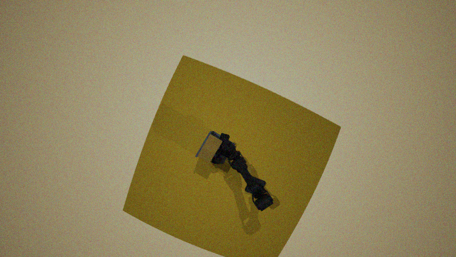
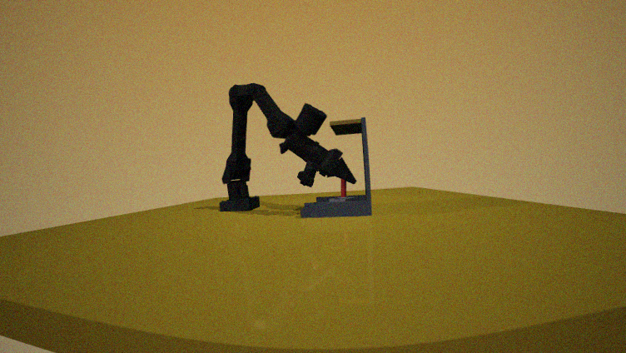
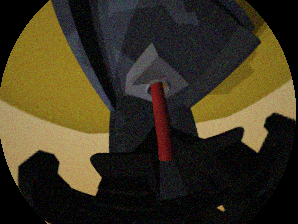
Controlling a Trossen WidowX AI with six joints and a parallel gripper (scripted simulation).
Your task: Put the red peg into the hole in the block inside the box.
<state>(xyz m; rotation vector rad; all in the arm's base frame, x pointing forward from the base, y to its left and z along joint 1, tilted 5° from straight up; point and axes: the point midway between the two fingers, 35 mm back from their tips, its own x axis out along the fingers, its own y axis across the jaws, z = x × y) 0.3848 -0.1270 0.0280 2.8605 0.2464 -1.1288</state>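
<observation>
Right now my gripper tip is 4 cm below the back wall and 3 cm short of it. The rest, counted from my gripper tip: flat roof (15 cm above, 1 cm to the left, 1 cm behind); then red peg (3 cm behind, 1 cm below).
</observation>
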